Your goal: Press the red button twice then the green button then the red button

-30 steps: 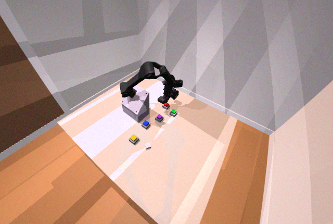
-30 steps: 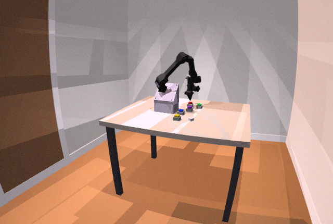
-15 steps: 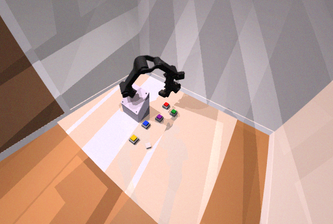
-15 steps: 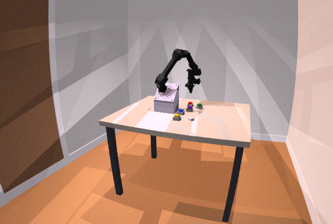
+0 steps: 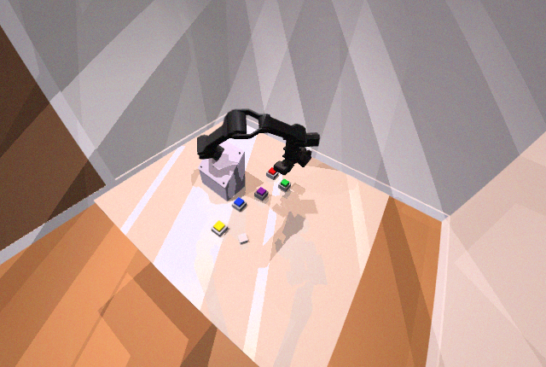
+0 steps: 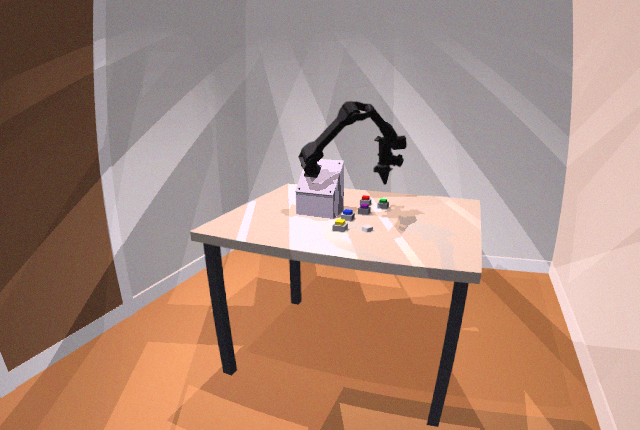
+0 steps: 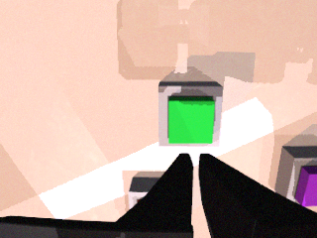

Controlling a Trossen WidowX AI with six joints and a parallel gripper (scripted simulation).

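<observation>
My gripper tip is 10 mm past the green button, 10 mm to the left of it and 80 mm above it. Round my gripper tip: purple button: 60 mm behind, 120 mm to the right, 80 mm below; then red button: 100 mm behind, 10 mm to the left, 80 mm below; then blue button: 90 mm behind, 240 mm to the right, 80 mm below.
</observation>
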